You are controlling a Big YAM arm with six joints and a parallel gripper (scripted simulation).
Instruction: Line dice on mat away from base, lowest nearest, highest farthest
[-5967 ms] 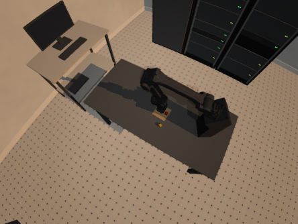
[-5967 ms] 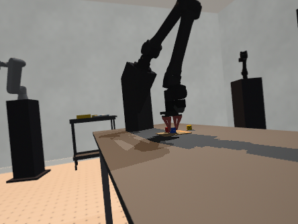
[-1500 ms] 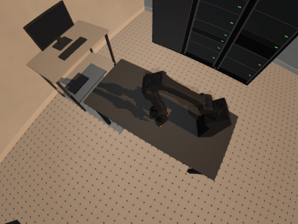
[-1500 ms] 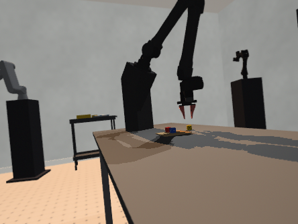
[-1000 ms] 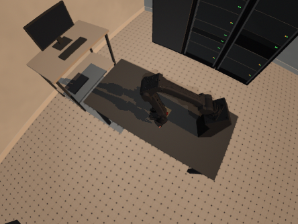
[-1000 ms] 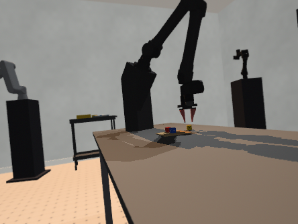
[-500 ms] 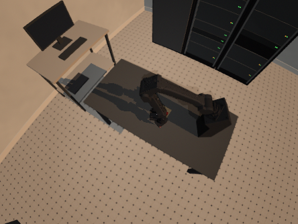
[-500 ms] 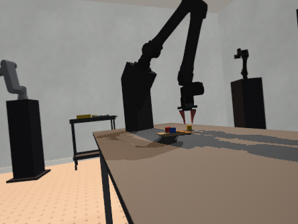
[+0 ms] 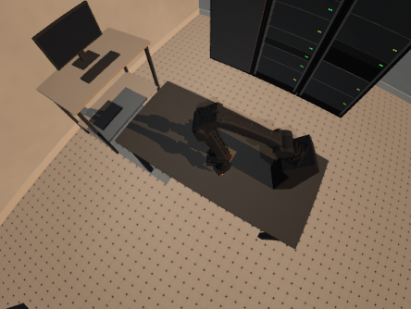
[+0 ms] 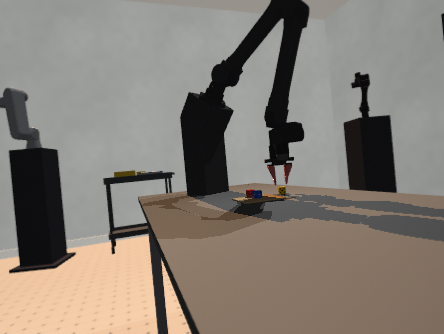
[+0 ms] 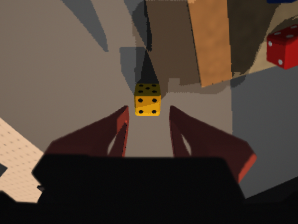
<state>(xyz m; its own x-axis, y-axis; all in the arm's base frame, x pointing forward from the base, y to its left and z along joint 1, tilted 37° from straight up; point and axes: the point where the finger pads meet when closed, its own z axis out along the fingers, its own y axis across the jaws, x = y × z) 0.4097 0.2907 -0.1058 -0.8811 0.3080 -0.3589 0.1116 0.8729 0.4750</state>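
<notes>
Right now my hand is 30 mm above the yellow die. Also, from my hand: tan mat: 110 mm to the right, 90 mm ahead, 40 mm below; blue die: 110 mm to the right, 90 mm ahead, 30 mm below; red die: 120 mm to the right, 40 mm ahead, 30 mm below.
</notes>
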